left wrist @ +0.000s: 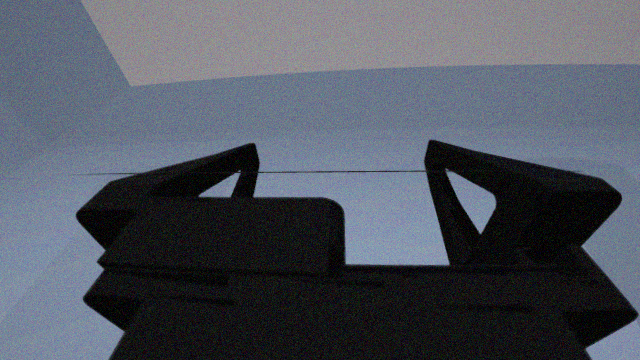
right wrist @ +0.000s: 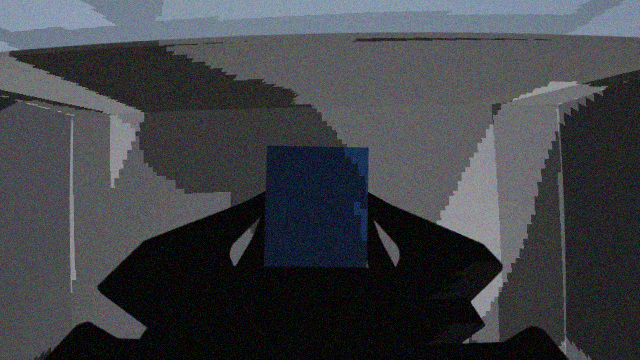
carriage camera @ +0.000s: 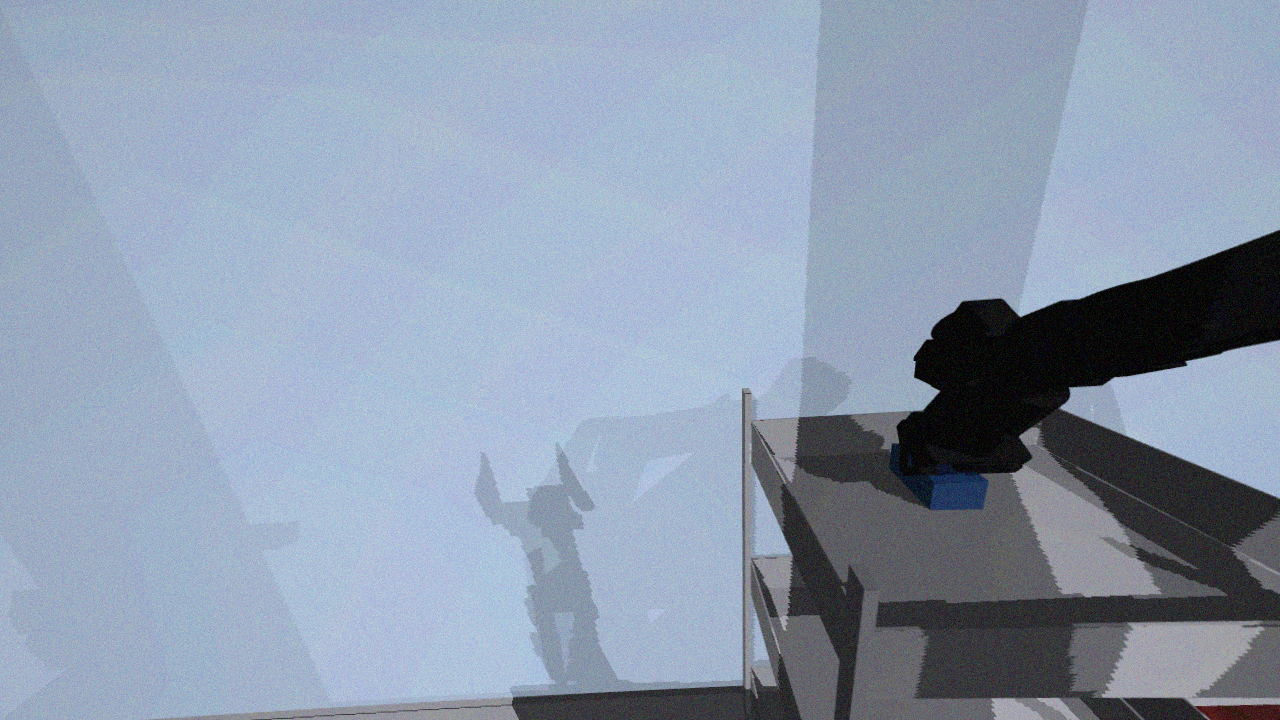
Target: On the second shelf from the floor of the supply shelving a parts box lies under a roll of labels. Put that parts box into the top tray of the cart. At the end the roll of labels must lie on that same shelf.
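Places are measured from the left arm's base along level axes (x up, y back, z right), in millimetres.
Pixels of known places: left gripper, fingertip midpoint: (left wrist: 340, 151); right gripper, fingertip midpoint: (right wrist: 317, 196) (carriage camera: 926, 470).
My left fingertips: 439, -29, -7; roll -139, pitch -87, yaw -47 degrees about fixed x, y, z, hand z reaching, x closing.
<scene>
Behind a point stands the place of what it marks, as x, y, z.
The blue parts box (carriage camera: 957, 494) @[90, -329, 689] (right wrist: 315, 210) @[108, -381, 693] is at the right of the carriage view, inside the outline of the cart's grey top tray (carriage camera: 859, 523) @[67, -314, 568] (right wrist: 410, 160) @[67, -413, 771]. My right gripper (carriage camera: 948, 465) @[84, -387, 693] (right wrist: 317, 196) @[84, -387, 693] is shut on the box from above, one finger on each side. The box looks level and low over the tray floor; whether it touches the floor I cannot tell. My left gripper (left wrist: 340, 151) @[439, -29, -7] is open and empty, in front of a plain bluish wall. The roll of labels and the supply shelving do not show in these views.
Raised walls run along the sides of the top tray. A thin upright post (carriage camera: 747, 537) @[-78, -457, 471] stands at the tray's far left corner, and a nearer post (carriage camera: 861, 626) @[153, -127, 462] at its front corner. Lower levels of the cart show beneath, with a red thing (carriage camera: 1244, 712) at the bottom right.
</scene>
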